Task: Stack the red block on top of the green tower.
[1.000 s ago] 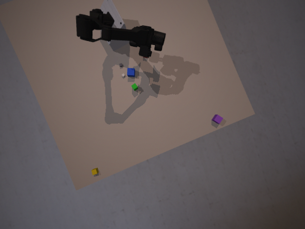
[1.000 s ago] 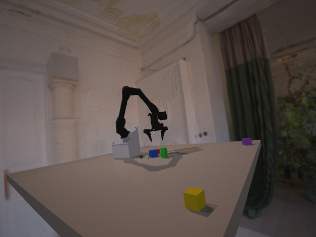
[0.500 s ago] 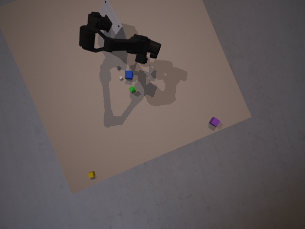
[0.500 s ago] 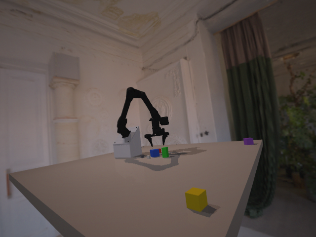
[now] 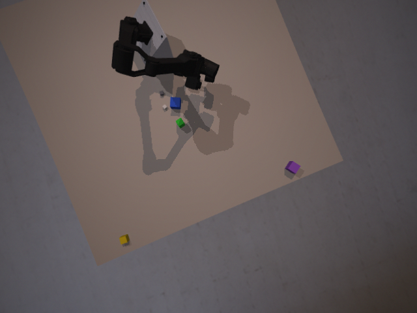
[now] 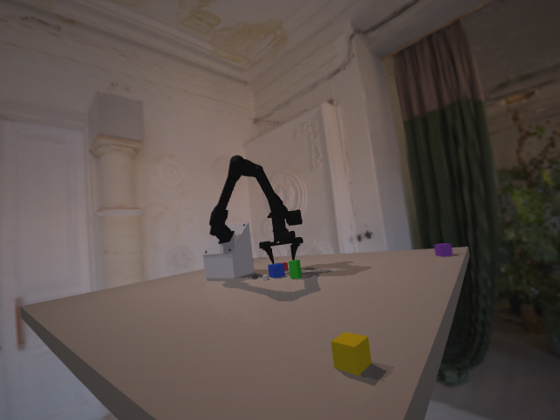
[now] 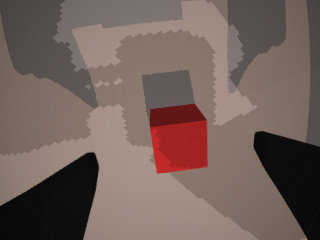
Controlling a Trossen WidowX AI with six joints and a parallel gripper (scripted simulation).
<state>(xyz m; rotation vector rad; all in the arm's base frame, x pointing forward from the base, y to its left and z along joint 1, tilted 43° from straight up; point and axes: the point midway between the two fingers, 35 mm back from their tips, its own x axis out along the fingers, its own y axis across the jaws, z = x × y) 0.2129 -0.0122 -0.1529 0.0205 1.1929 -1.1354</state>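
Right now the red block is 20 mm below my gripper tip. Round my gripper tip: blue block (50 mm ahead, 150 mm to the right, 10 mm below); then small white cube (30 mm ahead, 200 mm to the right, 20 mm below); then small grey cube (40 mm behind, 180 mm to the right, 20 mm below).
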